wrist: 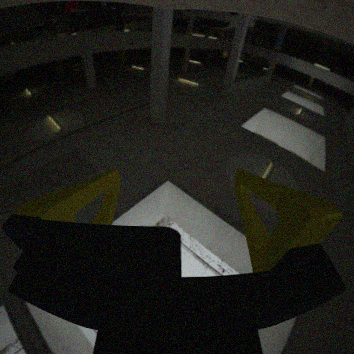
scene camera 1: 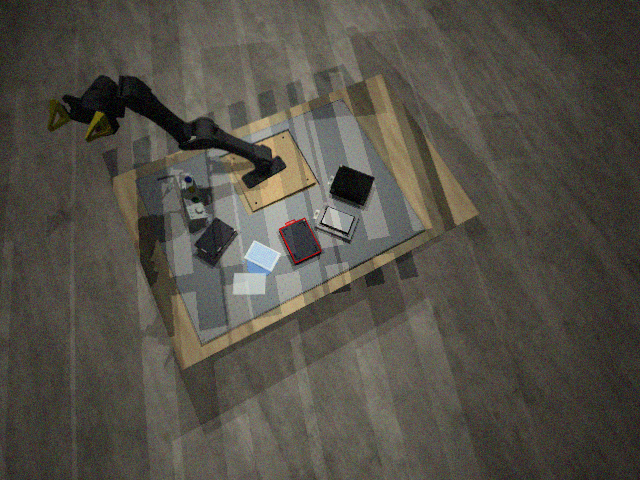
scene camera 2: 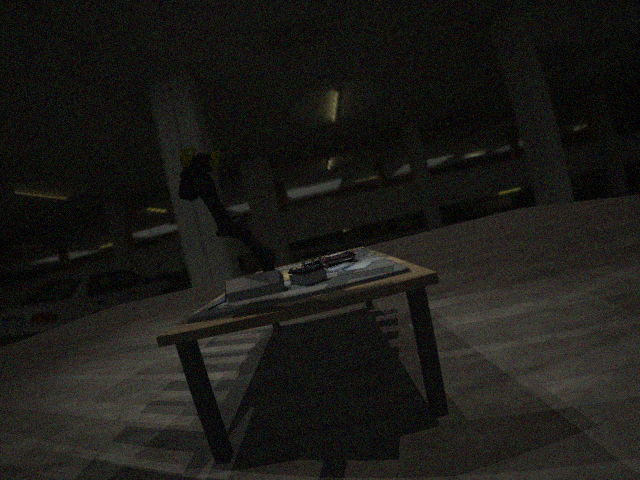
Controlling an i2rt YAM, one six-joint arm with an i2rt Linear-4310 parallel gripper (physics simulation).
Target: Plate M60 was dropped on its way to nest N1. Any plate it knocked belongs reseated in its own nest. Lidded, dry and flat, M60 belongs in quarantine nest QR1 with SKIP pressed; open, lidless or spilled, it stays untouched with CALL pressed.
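Pixels of known places: gripper, fingertip midpoint: (wrist: 176, 174) (scene camera 1: 67, 135) (scene camera 2: 208, 149); arm's base, origin of the base link: (scene camera 1: 264, 172).
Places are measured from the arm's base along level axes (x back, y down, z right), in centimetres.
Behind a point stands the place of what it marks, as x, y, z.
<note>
My gripper (scene camera 1: 70, 133) {7.0, -56.0, 47.8} (scene camera 2: 201, 153) {7.0, -56.0, 47.8} (wrist: 176, 174) {7.0, -56.0, 47.8} is open and empty, raised beyond the table's upper left corner in scene camera 1, far from every plate. In that view a pale blue plate with a white rim (scene camera 1: 262, 254) {-32.3, -0.9, 20.7} lies at an angle, partly over a blue patch (scene camera 1: 256, 268) {-35.7, -0.1, 25.8}. A flat pale rectangle (scene camera 1: 249, 284) {-39.9, -0.7, 31.5} lies just below. A red-rimmed dark nest (scene camera 1: 299, 240) {-36.4, -4.0, 5.1} is right of them. A grey nest (scene camera 1: 350, 233) {-44.9, -2.8, -14.2} holds a black-edged, white-topped plate (scene camera 1: 337, 220) {-37.8, -3.6, -13.3}. The button box (scene camera 1: 197, 223) {-6.7, -3.0, 36.1} stands at the left. Labels, and whether M60 is lidded or dry, cannot be read.
A black block (scene camera 1: 352, 184) {-28.3, -5.8, -27.9} stands at the mat's right, and a dark box (scene camera 1: 216, 239) {-18.1, -5.5, 32.9} below the button box. The arm base stands on a wooden board (scene camera 1: 289, 191) {-14.3, -0.9, -4.2}. The wooden table edge (scene camera 1: 454, 206) {-61.0, 1.3, -65.0} (scene camera 2: 423, 276) {-48.9, 1.5, 68.8} surrounds the grey mat (scene camera 1: 211, 315) {-42.0, 0.0, 50.1}. Scene camera 2 is dark.
</note>
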